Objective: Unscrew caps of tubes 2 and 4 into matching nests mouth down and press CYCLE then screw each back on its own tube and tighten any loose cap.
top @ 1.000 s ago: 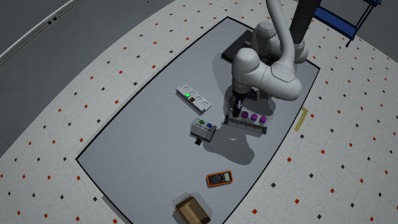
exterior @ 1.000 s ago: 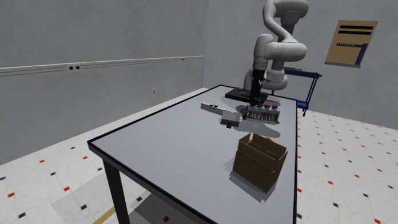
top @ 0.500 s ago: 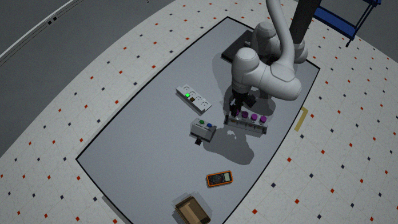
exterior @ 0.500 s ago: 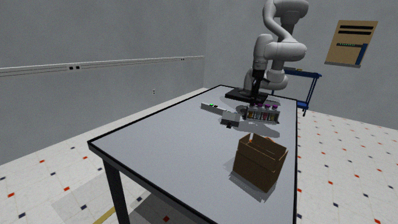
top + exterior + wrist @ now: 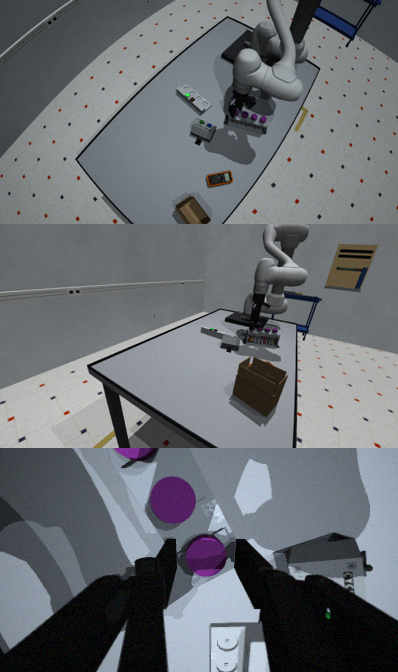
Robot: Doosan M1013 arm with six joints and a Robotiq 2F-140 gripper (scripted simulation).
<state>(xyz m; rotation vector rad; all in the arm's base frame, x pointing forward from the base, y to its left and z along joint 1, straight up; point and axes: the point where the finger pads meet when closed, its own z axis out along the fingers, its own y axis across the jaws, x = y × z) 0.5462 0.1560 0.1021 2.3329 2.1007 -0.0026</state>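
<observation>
Right now the purple cap is 50 mm to the left of my hand, 30 mm below it and 20 mm behind it. Round my hand: green key: 140 mm ahead, 120 mm to the right, 70 mm below; then blue key: 130 mm ahead, 70 mm to the right, 70 mm below; then key housing: 150 mm ahead, 90 mm to the right, 90 mm below.
</observation>
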